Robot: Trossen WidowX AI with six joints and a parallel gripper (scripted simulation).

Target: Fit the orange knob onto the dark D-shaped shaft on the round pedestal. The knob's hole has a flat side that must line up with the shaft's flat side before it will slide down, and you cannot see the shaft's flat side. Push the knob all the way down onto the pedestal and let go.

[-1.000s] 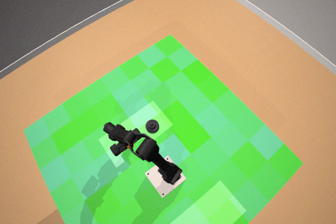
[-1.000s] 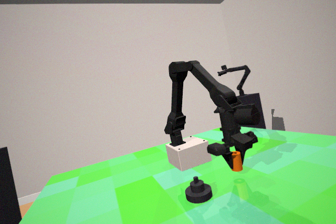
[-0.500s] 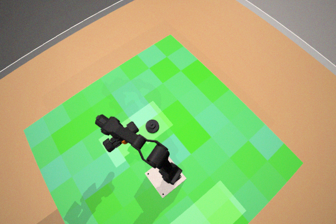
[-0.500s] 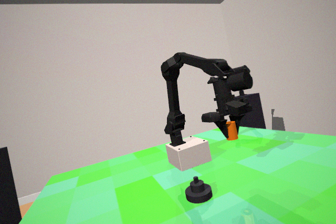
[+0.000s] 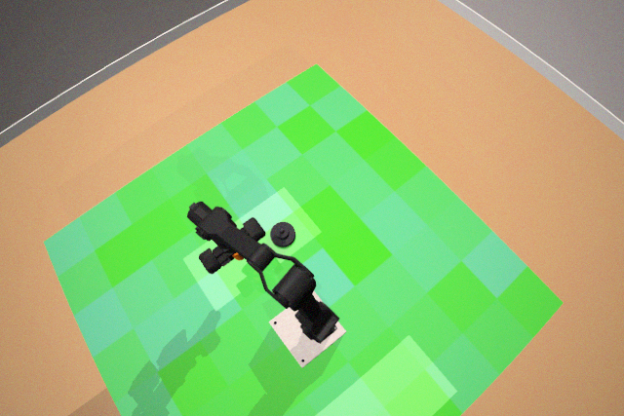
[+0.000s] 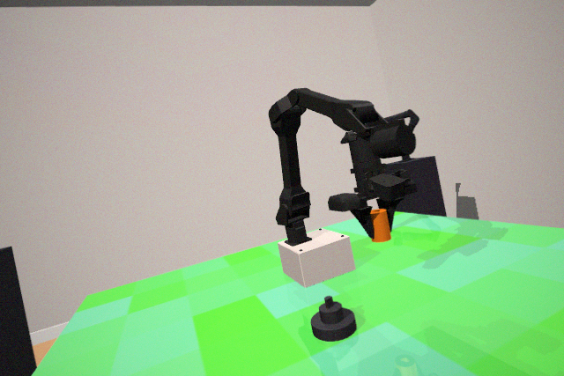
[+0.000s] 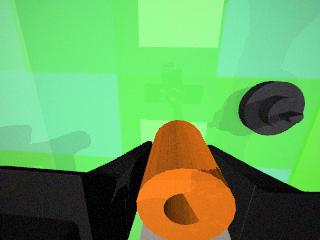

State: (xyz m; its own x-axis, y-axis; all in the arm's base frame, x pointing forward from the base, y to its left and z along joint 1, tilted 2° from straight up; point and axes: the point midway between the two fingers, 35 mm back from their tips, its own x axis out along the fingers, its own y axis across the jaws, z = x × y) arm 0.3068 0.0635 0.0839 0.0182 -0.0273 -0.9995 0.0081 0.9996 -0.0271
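My gripper tip is now 150 mm to the left of the round pedestal, 110 mm above it and 10 mm short of it. Also, from my gripper tip: orange knob (20 mm above).
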